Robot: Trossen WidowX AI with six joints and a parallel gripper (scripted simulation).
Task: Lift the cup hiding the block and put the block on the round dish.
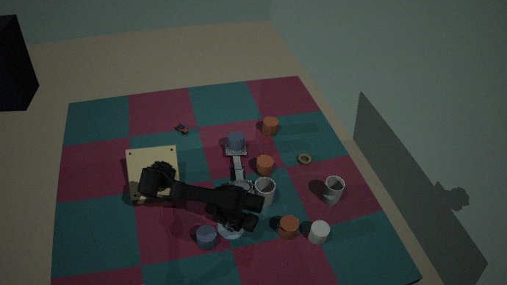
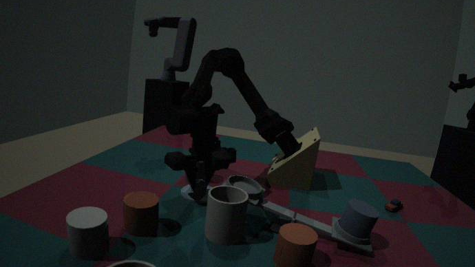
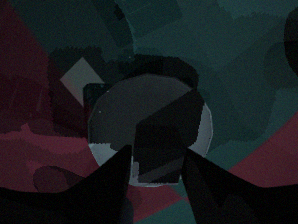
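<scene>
Now: the grey block right at my gripper tip. Also, from my gripper tip: pale round dish (1 cm below); then white cylinder (32 cm ahead, 8 cm to the right, 2 cm above); then blue-grey cup (9 cm behind, 7 cm to the right, 2 cm above).
</scene>
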